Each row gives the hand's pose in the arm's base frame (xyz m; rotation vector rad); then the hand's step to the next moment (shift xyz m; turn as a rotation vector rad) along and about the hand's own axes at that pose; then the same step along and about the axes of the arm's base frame.
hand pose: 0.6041 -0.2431 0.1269 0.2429 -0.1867 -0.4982
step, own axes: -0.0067 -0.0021 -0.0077 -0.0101 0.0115 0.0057
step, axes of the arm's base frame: -0.0049 0.0029 -0.0087 -0.0049 0.0137 0.0074
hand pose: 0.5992 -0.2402 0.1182 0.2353 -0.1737 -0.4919
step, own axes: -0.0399 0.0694 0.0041 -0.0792 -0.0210 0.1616
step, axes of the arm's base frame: -0.0046 0.0780 0.0180 -0.1137 -0.0088 0.1408
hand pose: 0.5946 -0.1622 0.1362 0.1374 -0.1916 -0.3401
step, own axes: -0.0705 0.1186 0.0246 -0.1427 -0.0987 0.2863
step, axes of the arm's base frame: -0.0327 0.1325 0.0321 -0.2232 -0.0722 0.2388
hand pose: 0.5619 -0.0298 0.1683 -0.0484 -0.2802 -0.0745
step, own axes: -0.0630 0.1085 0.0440 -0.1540 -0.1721 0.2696
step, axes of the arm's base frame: -0.0637 0.1148 0.0207 -0.2353 -0.1455 0.2224
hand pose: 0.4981 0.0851 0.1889 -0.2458 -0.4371 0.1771
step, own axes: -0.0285 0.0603 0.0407 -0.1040 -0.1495 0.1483
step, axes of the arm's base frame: -0.0503 0.0593 0.0080 -0.1403 -0.1367 0.1296
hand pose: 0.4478 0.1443 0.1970 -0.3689 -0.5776 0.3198
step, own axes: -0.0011 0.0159 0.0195 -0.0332 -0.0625 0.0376
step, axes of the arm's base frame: -0.0152 0.0185 0.0079 -0.0363 -0.0591 0.0401
